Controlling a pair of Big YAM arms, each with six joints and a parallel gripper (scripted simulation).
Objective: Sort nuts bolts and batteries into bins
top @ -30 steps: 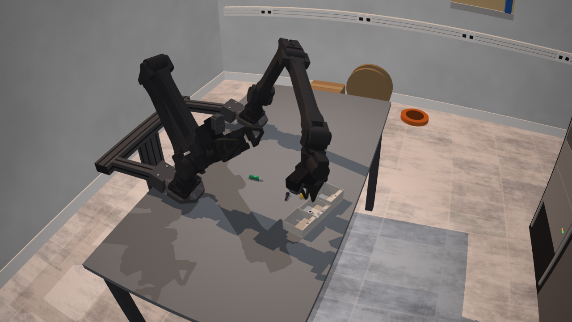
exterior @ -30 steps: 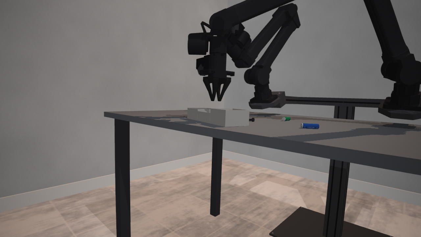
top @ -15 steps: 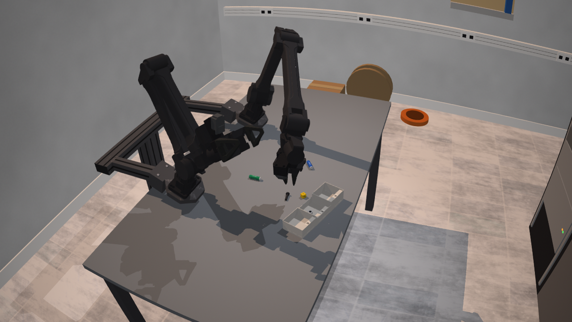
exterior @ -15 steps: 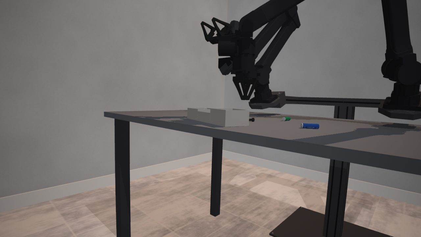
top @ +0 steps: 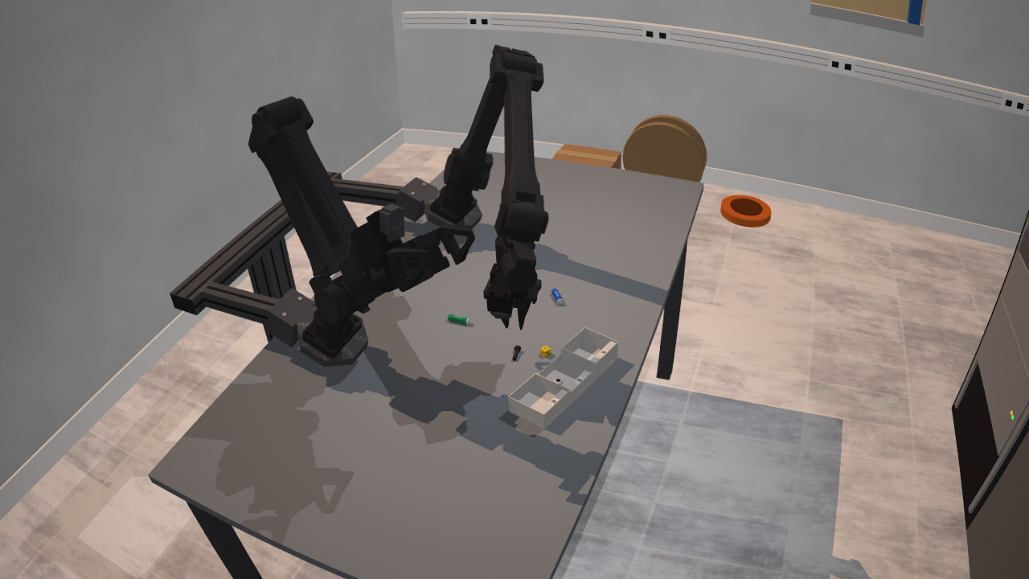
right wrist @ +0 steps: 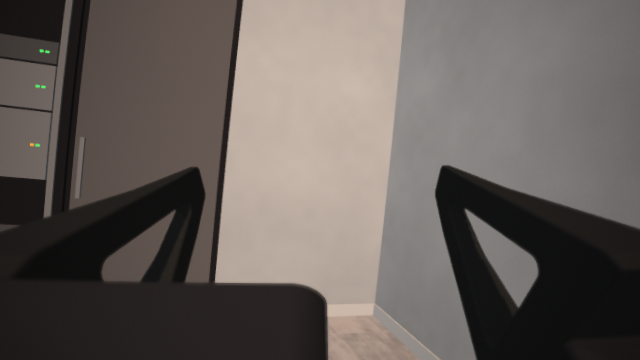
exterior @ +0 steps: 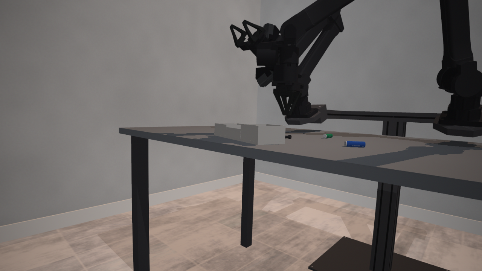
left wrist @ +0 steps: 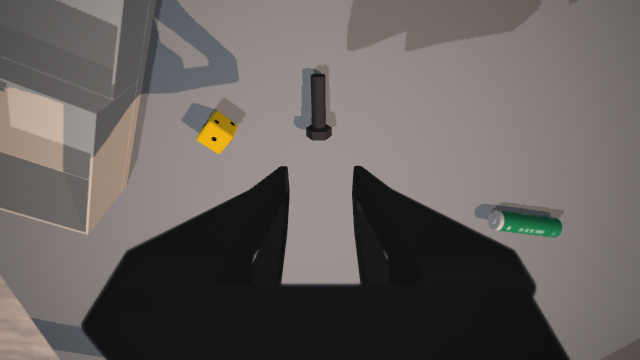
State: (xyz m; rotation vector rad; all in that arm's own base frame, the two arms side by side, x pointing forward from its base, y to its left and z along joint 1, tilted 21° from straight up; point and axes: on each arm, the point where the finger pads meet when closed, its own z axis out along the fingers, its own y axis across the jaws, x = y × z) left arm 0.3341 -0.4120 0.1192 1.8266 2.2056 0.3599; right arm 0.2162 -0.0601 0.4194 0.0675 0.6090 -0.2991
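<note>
My left hand is 7 cm above the black bolt. The rest, counted from my left hand: hex nut 12 cm ahead, 6 cm to the right, 7 cm below; then bin row 13 cm ahead, 5 cm to the right, 6 cm below; then yellow die 6 cm ahead, 2 cm to the left, 7 cm below.
</note>
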